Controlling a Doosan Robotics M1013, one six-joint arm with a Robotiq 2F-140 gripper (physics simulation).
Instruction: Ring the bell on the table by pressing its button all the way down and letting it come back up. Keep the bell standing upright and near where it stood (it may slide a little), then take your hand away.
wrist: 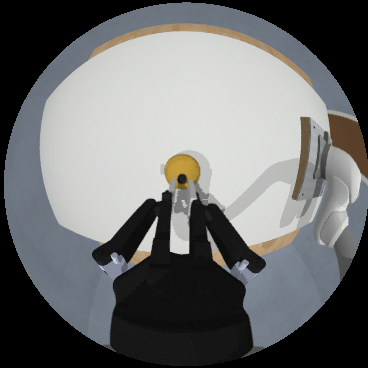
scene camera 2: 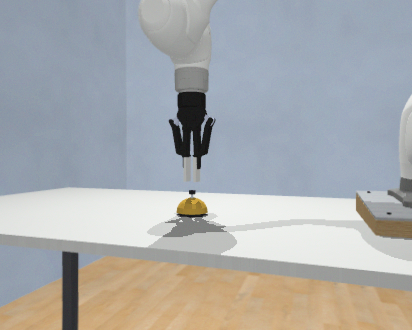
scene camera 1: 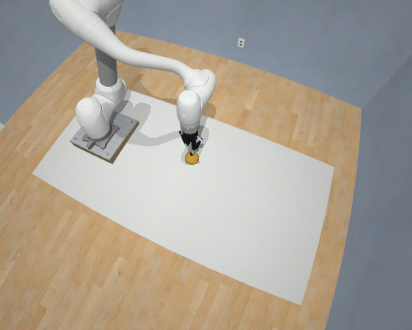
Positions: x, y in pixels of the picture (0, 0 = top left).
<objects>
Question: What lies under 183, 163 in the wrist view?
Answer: A yellow dome bell.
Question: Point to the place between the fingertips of my gripper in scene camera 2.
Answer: At 191, 181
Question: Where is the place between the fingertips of my gripper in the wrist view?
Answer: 181, 185
</objects>
